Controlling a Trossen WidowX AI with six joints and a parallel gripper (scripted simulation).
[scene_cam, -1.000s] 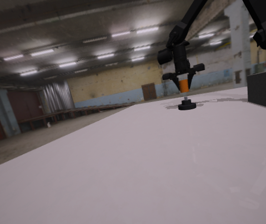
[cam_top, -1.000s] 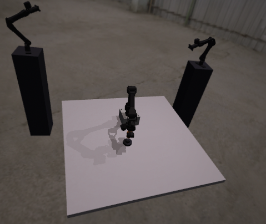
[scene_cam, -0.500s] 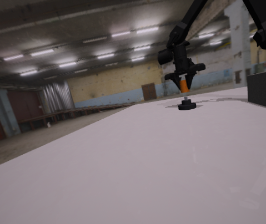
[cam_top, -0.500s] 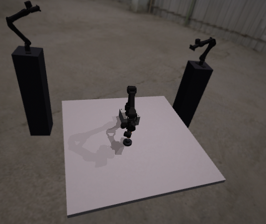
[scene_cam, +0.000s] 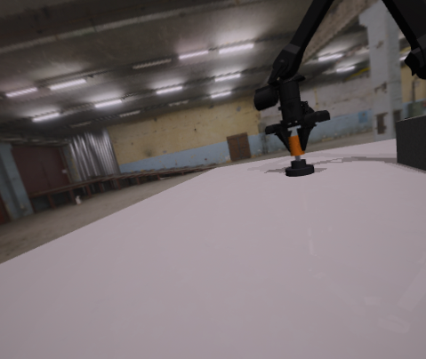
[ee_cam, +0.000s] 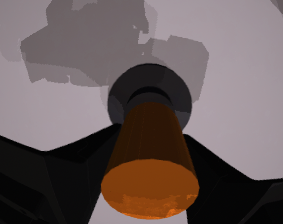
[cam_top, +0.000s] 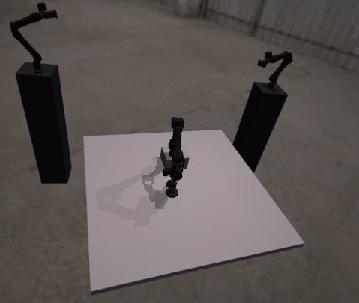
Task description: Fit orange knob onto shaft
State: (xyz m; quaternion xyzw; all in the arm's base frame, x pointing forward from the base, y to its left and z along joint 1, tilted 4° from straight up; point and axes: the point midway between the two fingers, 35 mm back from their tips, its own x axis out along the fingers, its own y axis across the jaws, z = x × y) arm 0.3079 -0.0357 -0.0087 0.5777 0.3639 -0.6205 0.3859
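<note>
The silver shaft is 4 cm below my gripper tip. From my gripper tip the other things lie so: orange knob (3 cm above).
</note>
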